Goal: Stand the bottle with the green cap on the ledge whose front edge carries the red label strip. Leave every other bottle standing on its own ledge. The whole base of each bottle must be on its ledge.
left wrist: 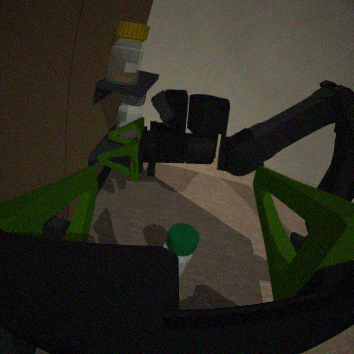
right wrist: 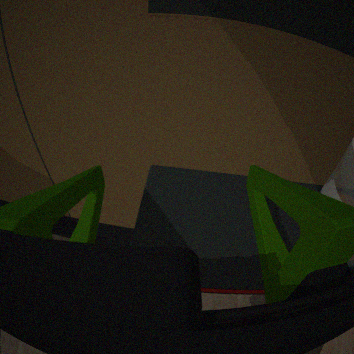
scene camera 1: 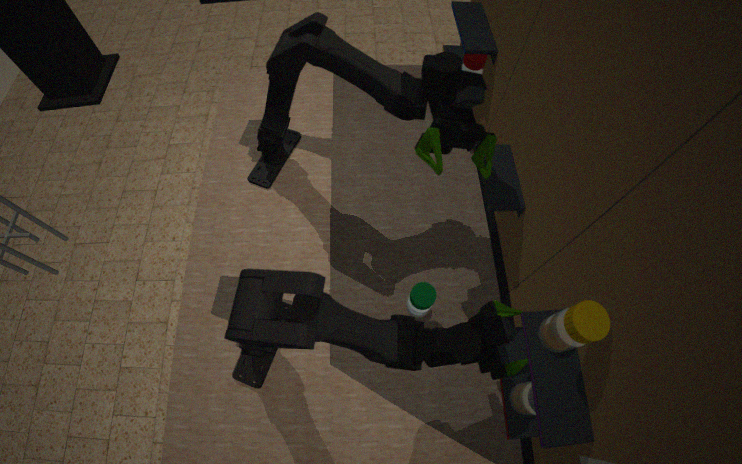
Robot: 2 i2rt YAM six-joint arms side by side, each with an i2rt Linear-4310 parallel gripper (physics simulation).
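Seen in the pictures: left gripper, fingertip midpoint: (left wrist: 174, 174) (scene camera 1: 465, 175); right gripper, fingertip midpoint: (left wrist: 103, 145) (right wrist: 175, 173); left arm's base, origin of the base link: (scene camera 1: 275, 157).
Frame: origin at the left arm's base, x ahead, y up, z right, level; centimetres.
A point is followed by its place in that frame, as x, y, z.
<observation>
The green-capped bottle (scene camera 1: 422, 296) {50.7, 10.5, 25.6} (left wrist: 183, 240) {50.3, 10.5, 23.8} stands upright on the table, beside the right arm. The ledge with the red strip (scene camera 1: 514, 429) {74.1, 15.6, 44.4} (right wrist: 200, 215) {70.9, 15.6, 29.7} is the lower one at lower right; a pale bottle (scene camera 1: 522, 398) {71.9, 21.4, 39.6} (left wrist: 129, 114) {72.8, 21.2, 36.3} stands on it, its top hidden by the upper ledge in scene camera 1. My right gripper (scene camera 1: 521, 337) {71.6, 17.2, 27.5} (right wrist: 175, 173) {71.6, 17.2, 27.5} is open and empty, at the part of this ledge away from the pale bottle. My left gripper (scene camera 1: 462, 174) {50.0, 31.3, 8.6} (left wrist: 174, 174) {50.0, 31.3, 8.6} is open and empty, well away from the green-capped bottle.
A purple-edged ledge (scene camera 1: 563, 404) {75.0, 29.6, 39.5} (left wrist: 132, 89) {67.1, 29.4, 27.5} overhangs the red-strip one and bears a yellow-capped bottle (scene camera 1: 587, 321) {70.9, 40.1, 30.1} (left wrist: 127, 60) {69.5, 33.7, 27.8}. A red-capped bottle (scene camera 1: 474, 61) {44.1, 25.9, -28.5} is partly hidden near the upper-right ledge (scene camera 1: 473, 27) {41.1, 29.6, -36.3}. Another ledge (scene camera 1: 502, 186) {58.3, 22.6, 1.6} is beside the left gripper.
</observation>
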